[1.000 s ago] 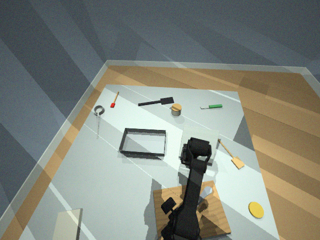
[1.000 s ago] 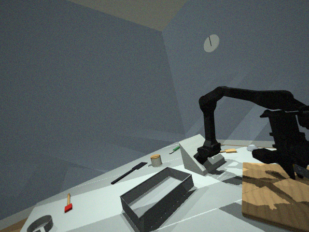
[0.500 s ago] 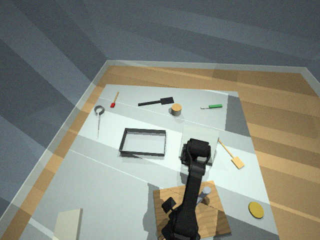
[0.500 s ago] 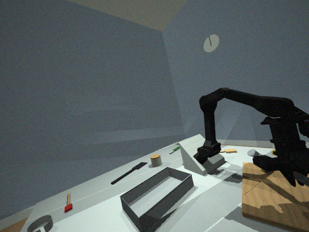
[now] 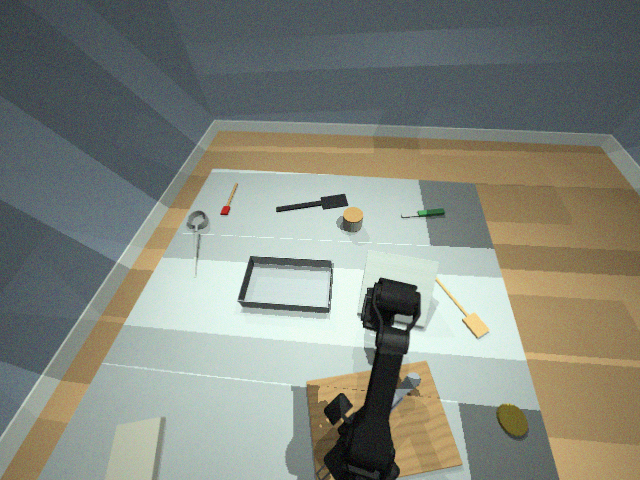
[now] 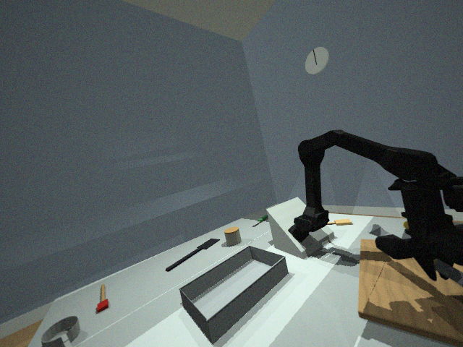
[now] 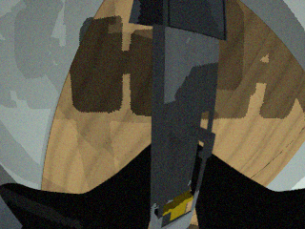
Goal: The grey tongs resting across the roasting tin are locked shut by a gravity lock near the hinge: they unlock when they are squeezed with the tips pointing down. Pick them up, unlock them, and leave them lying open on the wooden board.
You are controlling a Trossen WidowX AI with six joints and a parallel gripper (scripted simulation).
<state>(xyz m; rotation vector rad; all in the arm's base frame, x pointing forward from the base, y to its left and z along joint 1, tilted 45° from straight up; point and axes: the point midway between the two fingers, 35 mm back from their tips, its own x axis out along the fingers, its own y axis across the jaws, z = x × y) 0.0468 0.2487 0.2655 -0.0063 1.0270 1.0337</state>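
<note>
Now: gripper tip 10 mm to the left of the yellow lock piece and 40 mm below it. The rest, counted from my gripper tip: yellow disc 410 mm behind, 80 mm to the right, 40 mm below; then wooden board 60 mm behind, 40 mm to the right, 40 mm below; then roasting tin 260 mm ahead, 400 mm to the right, 20 mm below.
</note>
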